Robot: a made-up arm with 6 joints.
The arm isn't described. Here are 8 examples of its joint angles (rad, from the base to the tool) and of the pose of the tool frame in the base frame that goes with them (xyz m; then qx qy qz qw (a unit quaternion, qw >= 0)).
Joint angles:
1: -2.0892 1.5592 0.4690 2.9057 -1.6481 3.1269
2: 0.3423 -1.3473 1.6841 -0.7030 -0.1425 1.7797
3: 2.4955 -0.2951 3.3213 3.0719 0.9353 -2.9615
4: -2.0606 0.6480 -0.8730 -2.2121 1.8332 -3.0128
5: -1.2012 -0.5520 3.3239 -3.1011 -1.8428 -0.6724
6: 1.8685 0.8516 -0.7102 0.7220 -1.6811 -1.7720
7: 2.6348 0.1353 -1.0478 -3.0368 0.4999 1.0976
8: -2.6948 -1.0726 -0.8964 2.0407 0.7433 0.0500
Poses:
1: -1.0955 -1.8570 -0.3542 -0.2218 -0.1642 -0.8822 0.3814
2: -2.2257 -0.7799 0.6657 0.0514 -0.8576 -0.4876 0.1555
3: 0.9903 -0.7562 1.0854 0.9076 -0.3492 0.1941 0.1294
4: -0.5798 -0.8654 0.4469 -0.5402 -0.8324 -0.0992 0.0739
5: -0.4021 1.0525 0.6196 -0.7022 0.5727 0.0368 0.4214
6: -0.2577 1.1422 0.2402 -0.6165 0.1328 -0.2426 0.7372
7: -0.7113 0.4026 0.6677 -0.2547 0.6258 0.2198 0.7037
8: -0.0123 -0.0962 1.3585 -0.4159 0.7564 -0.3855 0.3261
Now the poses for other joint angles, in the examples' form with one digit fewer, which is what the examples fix.
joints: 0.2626 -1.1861 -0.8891 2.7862 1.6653 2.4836
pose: -0.148 0.009 1.241 0.253 0.675 0.029 0.692
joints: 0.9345 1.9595 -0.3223 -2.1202 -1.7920 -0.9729
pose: 0.406 0.739 -1.016 -0.447 -0.547 0.615 0.350
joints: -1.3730 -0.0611 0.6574 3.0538 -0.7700 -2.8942
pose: 0.130 -0.691 2.659 -0.462 -0.489 -0.531 0.515
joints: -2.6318 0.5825 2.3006 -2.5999 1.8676 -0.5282
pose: -0.567 -0.241 2.478 0.032 0.951 -0.297 0.079
